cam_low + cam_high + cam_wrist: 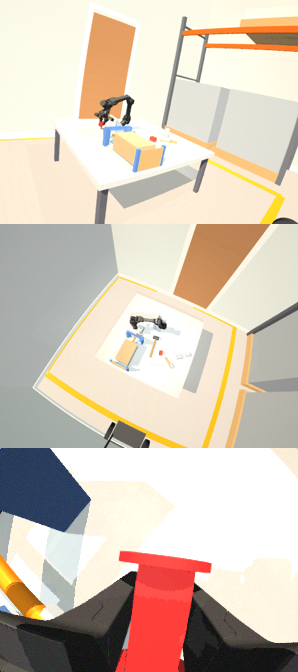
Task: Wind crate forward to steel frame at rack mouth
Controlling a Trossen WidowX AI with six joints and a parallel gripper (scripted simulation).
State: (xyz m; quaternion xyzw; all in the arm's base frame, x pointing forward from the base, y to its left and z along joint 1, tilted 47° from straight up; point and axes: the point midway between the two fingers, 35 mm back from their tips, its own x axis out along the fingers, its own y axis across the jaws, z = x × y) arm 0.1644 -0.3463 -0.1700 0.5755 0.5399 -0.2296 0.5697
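My gripper tip is 5 cm to the right of the winch handle, 3 cm above it and 2 cm past it. The rest, counted from my gripper tip: winch (10 cm to the left, 10 cm below, 5 cm behind); red grip (1 cm to the left, 1 cm behind); cubby (37 cm ahead, 8 cm to the left, 5 cm below).
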